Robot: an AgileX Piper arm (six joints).
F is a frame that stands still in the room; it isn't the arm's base.
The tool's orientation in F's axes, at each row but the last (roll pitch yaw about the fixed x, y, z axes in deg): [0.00, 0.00, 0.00]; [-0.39, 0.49, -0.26]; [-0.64, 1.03, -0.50]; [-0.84, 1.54, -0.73]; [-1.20, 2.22, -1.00]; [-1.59, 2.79, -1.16]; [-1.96, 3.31, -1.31]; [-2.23, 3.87, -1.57]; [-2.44, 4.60, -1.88]
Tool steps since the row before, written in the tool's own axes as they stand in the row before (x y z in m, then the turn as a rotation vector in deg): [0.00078, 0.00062, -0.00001, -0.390, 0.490, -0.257]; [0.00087, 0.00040, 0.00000, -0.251, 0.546, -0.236]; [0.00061, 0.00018, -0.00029, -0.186, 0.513, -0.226]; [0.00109, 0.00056, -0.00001, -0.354, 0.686, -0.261]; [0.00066, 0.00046, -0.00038, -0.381, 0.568, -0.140]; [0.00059, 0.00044, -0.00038, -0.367, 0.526, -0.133]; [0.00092, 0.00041, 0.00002, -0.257, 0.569, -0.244]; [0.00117, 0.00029, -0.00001, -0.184, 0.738, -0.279]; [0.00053, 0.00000, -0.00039, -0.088, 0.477, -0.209]
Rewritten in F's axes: [0.00078, 0.00062, -0.00001, -0.390, 0.490, -0.257]; [0.00087, 0.00040, -0.00001, -0.251, 0.546, -0.238]; [0.00061, 0.00017, -0.00030, -0.186, 0.512, -0.228]; [0.00110, 0.00055, -0.00005, -0.352, 0.687, -0.261]; [0.00065, 0.00044, -0.00041, -0.377, 0.572, -0.137]; [0.00058, 0.00042, -0.00042, -0.363, 0.530, -0.130]; [0.00093, 0.00039, -0.00005, -0.259, 0.566, -0.248]; [0.00117, 0.00026, -0.00010, -0.184, 0.732, -0.294]; [0.00050, -0.00003, -0.00043, -0.091, 0.471, -0.221]
